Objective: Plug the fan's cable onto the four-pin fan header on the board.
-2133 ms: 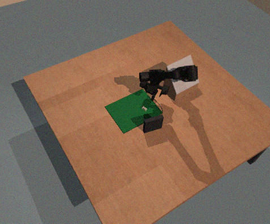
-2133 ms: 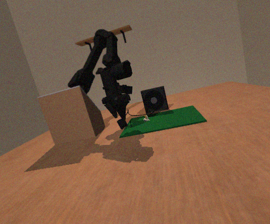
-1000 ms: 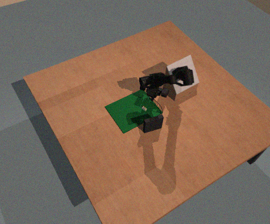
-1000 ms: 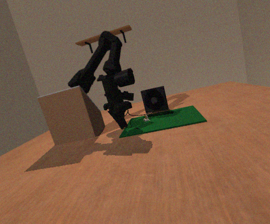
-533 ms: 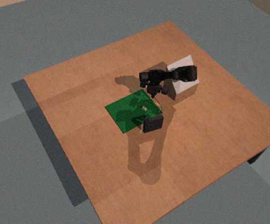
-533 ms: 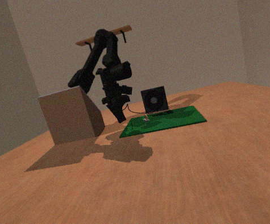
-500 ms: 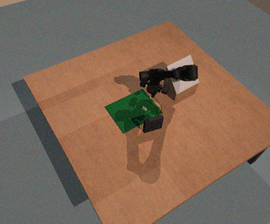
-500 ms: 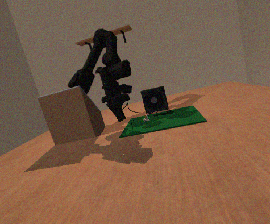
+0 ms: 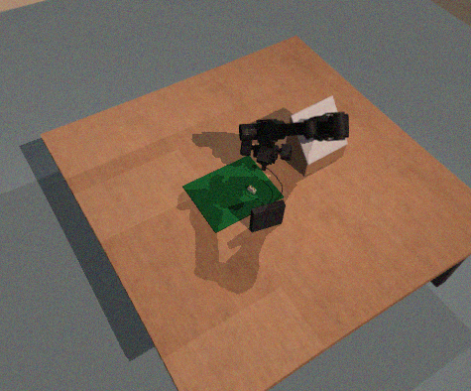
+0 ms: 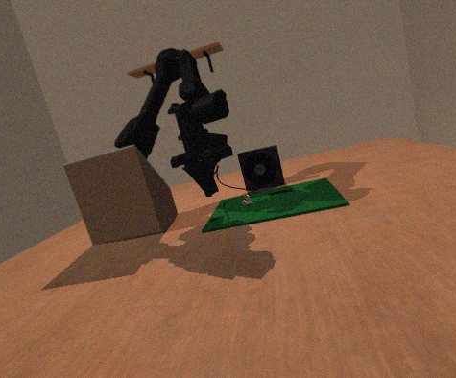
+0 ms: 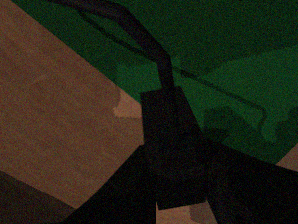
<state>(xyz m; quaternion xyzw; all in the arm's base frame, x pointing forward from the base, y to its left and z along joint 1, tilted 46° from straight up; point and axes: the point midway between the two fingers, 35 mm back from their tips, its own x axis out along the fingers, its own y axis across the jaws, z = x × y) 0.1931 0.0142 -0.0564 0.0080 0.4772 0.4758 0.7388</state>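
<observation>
My gripper tip is 150 mm short of the green board, 80 mm above it and 10 mm to the left of it. The rest, counted from my gripper tip: dark square fan 170 mm to the left, 140 mm ahead, 10 mm below; black plug 10 mm to the left, 10 mm ahead, 10 mm above.
</observation>
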